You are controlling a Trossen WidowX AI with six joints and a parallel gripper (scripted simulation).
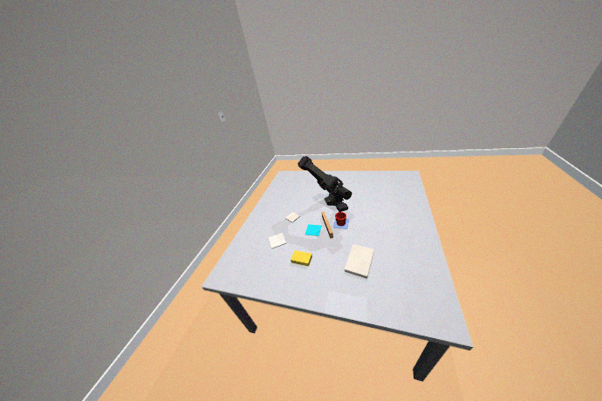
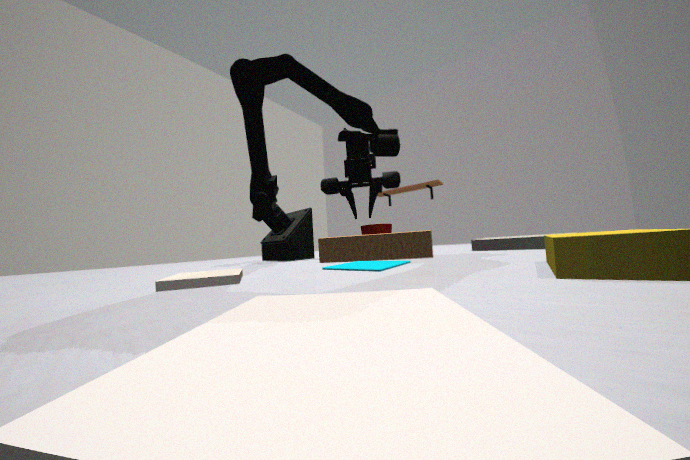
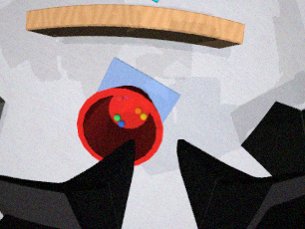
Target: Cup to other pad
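Now: the red cup 30 mm ahead of my gripper tip, 10 mm to the left of it and 50 mm below it. From my gripper tip the other things lie so: thin wooden bar 70 mm ahead, 70 mm to the right, 80 mm below; then cyan pad 120 mm ahead, 150 mm to the right, 100 mm below; then light blue pad 20 mm ahead, 20 mm to the left, 100 mm below.
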